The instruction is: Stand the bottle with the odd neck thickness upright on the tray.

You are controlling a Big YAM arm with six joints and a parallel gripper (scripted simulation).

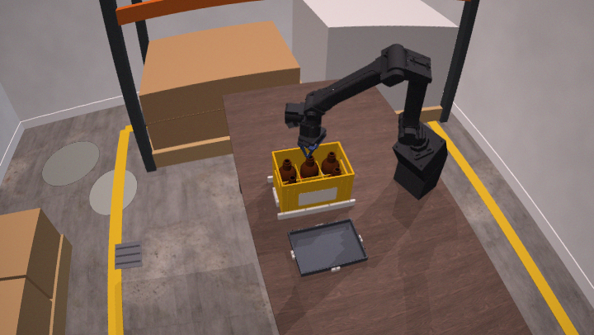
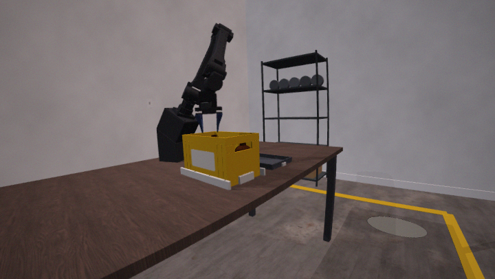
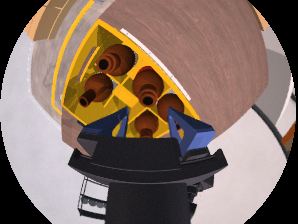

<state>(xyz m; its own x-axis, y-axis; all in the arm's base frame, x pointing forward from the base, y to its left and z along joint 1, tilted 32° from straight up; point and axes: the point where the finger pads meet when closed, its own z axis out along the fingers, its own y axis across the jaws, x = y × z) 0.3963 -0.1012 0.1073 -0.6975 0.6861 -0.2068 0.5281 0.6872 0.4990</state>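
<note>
My hand is 11 cm above the yellow crate and 4 cm to the right of it. Also, from my hand: glass bottle: 11 cm below, 10 cm to the left, 8 cm ahead; dark tray: 32 cm to the left, 18 cm below, 3 cm behind.
</note>
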